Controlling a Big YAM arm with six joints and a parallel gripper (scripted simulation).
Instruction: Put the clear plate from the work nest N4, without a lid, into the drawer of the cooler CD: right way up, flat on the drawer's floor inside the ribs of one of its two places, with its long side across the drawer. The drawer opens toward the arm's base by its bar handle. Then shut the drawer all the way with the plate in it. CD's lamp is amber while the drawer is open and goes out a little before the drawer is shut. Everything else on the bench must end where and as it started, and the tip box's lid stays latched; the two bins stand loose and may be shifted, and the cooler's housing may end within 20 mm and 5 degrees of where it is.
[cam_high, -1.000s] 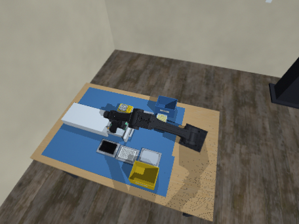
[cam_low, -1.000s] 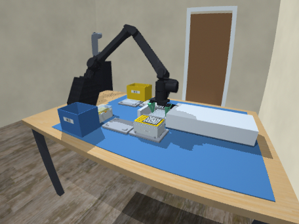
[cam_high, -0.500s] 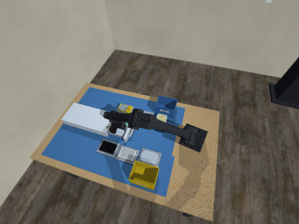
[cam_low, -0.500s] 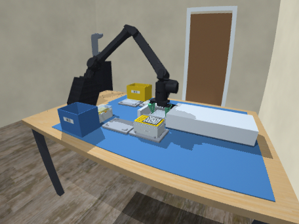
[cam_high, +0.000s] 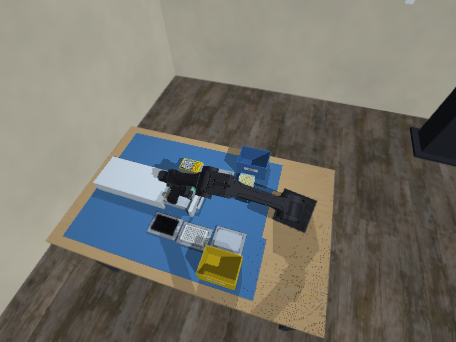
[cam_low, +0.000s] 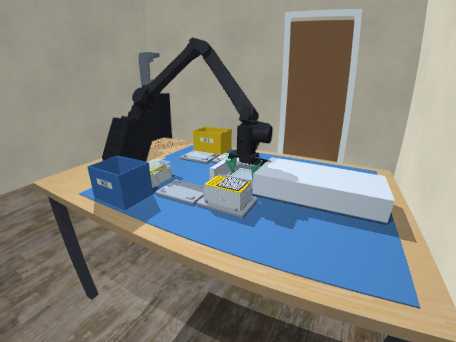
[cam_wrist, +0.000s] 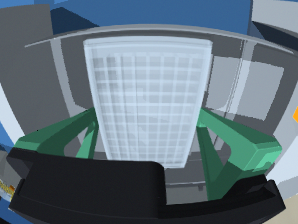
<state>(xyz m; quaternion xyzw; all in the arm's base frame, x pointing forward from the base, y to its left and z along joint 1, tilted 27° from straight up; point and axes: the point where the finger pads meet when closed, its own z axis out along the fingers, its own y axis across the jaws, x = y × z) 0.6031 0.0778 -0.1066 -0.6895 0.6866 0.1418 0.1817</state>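
The clear plate lies right at my hand. The rest, counted from my hand: black plate 2 cm ahead, 19 cm to the left; then drawer 4 cm ahead; then white cooler CD 16 cm ahead, 1 cm above.
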